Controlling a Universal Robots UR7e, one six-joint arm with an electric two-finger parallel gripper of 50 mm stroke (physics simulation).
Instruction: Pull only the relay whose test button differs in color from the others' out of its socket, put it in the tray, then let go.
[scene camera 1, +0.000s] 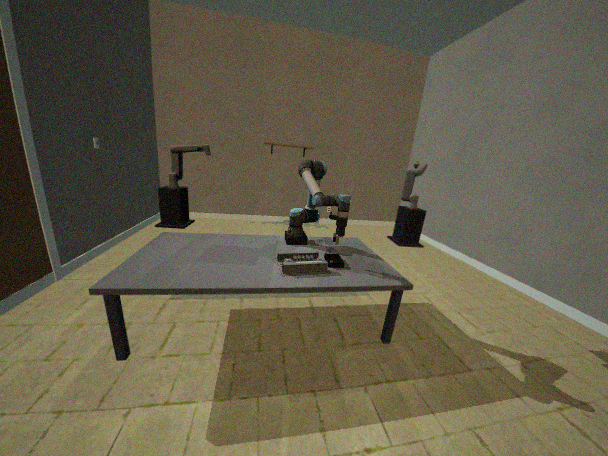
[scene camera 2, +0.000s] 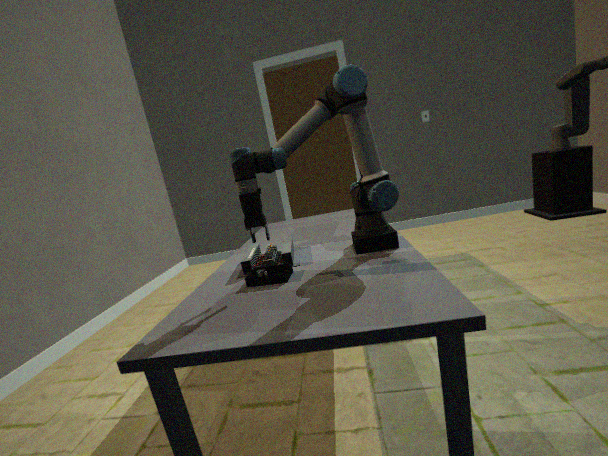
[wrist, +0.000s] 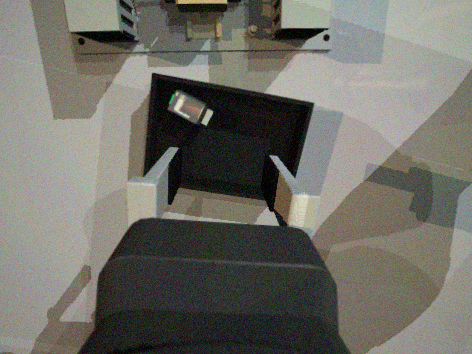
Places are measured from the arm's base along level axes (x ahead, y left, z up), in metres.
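Pixels of known places: gripper, fingertip midpoint: (scene camera 1: 335, 243) (scene camera 2: 261, 241) (wrist: 222, 168); arm's base at its link origin: (scene camera 1: 295, 234) (scene camera 2: 372, 231).
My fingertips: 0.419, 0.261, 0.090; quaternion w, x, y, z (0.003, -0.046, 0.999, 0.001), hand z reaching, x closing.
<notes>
Ahead of a thing's pixels: the offset from my fingertips to its top centre, as dx, dy, dz. "spot": to the spot under its first point. Level surfaces: height alone.
The relay with the green test button @(+0.037, -0.019, -0.124) (wrist: 190, 107) lies on its side inside the black tray (wrist: 235, 150) (scene camera 1: 334, 260) (scene camera 2: 270, 276), near the tray's upper left corner in the wrist view. Its green part faces left, its pale end right. My gripper (wrist: 222, 168) (scene camera 1: 336, 240) (scene camera 2: 260, 239) is open and empty, its fingertips above the tray and apart from the relay. The other relays @(+0.063, -0.227, -0.085) (scene camera 1: 303, 257) show small in the row between the panel's ducts; their button colors are too small to tell.
The relay panel stands beside the tray; its two grey slotted ducts @(spot: +0.121, -0.083, -0.092) (wrist: 95, 15) @(spot: -0.049, -0.117, -0.092) (wrist: 305, 15) show at the top of the wrist view. The table @(dz -0.154) (scene camera 1: 200, 270) (scene camera 2: 390, 305) carries the panel, tray and arm base (scene camera 1: 296, 237). Two other arms stand on black pedestals (scene camera 1: 174, 206) (scene camera 1: 409, 226) beyond it.
</notes>
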